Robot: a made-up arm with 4 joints.
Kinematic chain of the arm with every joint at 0, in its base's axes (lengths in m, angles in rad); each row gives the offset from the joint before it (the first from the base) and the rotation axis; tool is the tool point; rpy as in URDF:
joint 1: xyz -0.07 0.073 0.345 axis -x
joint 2: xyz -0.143 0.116 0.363 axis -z
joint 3: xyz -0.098 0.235 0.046 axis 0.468 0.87 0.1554
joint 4: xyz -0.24 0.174 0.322 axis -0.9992 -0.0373 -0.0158
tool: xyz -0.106 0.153 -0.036 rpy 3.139 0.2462 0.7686
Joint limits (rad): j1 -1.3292..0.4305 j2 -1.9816..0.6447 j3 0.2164..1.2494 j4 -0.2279..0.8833
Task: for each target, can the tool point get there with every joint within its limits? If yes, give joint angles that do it. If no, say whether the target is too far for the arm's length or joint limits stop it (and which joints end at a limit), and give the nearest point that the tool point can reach.
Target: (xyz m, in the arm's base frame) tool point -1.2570 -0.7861 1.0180
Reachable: no: too far | nearest point -0.8514 -0.5953 0.8686 | short by 0.472 m
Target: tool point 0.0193 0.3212 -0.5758
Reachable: no: joint limits stop it (at a limit: joint 1, joint 2, joint 3, joint 4) | nearest point -0.4591 -0.6819 0.0848 | short by 1.293 m
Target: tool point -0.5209 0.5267 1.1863
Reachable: yes | joints -0.0808 0.0116 0.5617 0.6864
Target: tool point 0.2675 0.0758 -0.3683
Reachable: no: joint limits stop it (at a limit: joint 1, joint 2, joint 3, joint 4) | nearest point -0.4591 -0.6819 0.0848 | short by 1.143 m
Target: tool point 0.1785 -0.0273 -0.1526
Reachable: no: joint limits stop it (at a limit: joint 1, joint 2, joint 3, joint 4) | nearest point -0.4591 -0.6819 0.0848 | short by 0.944 m
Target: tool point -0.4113 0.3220 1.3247
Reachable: yes | joints -0.0732 -0.7301 1.1421 -0.0330
